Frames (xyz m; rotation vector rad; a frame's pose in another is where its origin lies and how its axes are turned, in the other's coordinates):
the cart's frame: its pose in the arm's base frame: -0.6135 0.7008 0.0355 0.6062 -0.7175 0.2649
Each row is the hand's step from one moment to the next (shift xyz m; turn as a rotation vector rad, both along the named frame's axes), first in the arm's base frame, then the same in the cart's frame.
Working: the arm's base frame: its pose in the cart's frame: 0.4068 -0.8355 0.0729 -0.6062 0.7175 -0.2649

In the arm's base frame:
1: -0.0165 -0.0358 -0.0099 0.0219 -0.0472 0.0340
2: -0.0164 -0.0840 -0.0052 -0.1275 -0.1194 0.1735
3: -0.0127 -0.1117 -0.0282 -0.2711 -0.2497 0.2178
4: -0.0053 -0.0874 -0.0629 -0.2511 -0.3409 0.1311
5: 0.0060 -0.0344 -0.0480 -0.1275 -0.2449 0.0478
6: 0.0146 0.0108 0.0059 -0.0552 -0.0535 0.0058
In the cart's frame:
1: -0.0197 -0.0258 0.0245 0.0381 -0.0325 0.0369
2: -0.0175 -0.0623 0.0563 0.0226 0.0330 0.2429
3: -0.0312 -0.0958 0.0573 -0.0551 0.0090 0.4245
4: -0.0489 -0.0943 0.0182 -0.1020 -0.1092 0.4173
5: -0.0292 -0.0505 -0.0109 -0.0663 -0.1208 0.2440
6: 0.0149 0.0049 -0.0108 -0.0376 -0.0167 0.0652

